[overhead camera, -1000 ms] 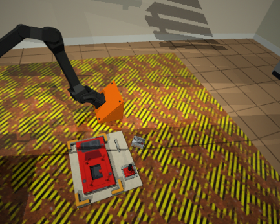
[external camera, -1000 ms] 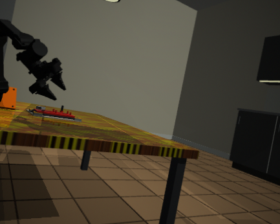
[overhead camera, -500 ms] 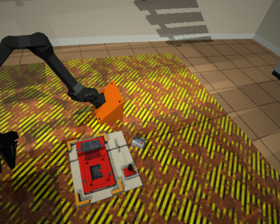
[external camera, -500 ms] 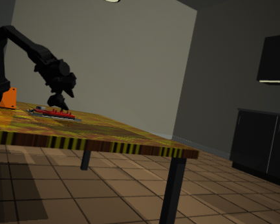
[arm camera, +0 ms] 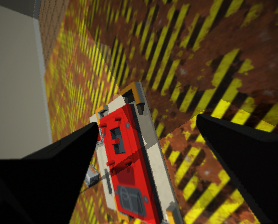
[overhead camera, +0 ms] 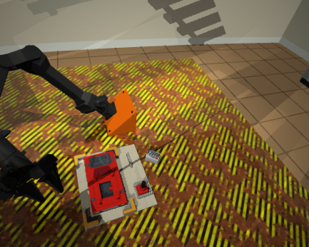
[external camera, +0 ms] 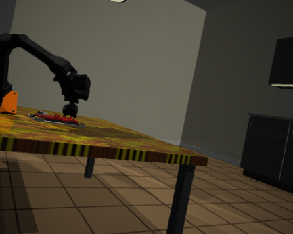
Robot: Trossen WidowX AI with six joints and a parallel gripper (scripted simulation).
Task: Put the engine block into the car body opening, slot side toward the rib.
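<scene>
Now: the engine block 10 cm behind my gripper tip, 33 cm to the left of it and 7 cm below it. Also, from my gripper tip: pale base plate (4 cm behind, 16 cm to the left, 7 cm below).
</scene>
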